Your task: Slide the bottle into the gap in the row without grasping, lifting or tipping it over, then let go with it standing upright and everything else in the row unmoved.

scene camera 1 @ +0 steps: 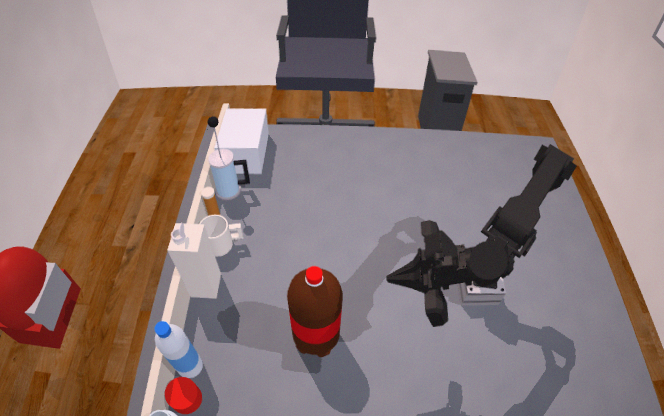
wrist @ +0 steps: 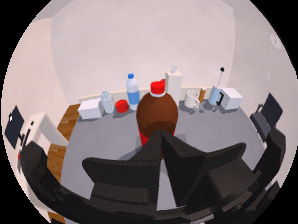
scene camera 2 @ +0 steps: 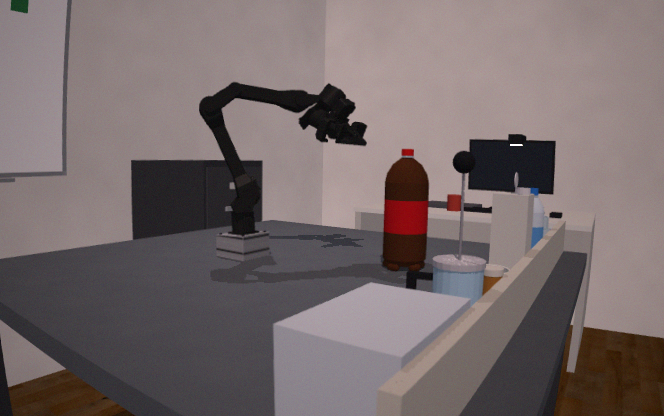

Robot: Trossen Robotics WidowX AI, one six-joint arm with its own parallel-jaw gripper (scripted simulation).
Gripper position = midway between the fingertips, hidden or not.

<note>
In view: my gripper (scene camera 1: 387,279), a brown cola bottle (scene camera 2: 406,196), a white mug (scene camera 1: 215,224), a white carton (scene camera 2: 512,213), a water bottle (scene camera 1: 171,341) and a low beige rail (scene camera 2: 453,366).
The brown cola bottle shows as well in scene camera 1 (scene camera 1: 315,296) and in the wrist view (wrist: 157,110). The white carton shows as well in scene camera 1 (scene camera 1: 192,254). My gripper also shows in the wrist view (wrist: 159,133) and in scene camera 2 (scene camera 2: 365,144).
</note>
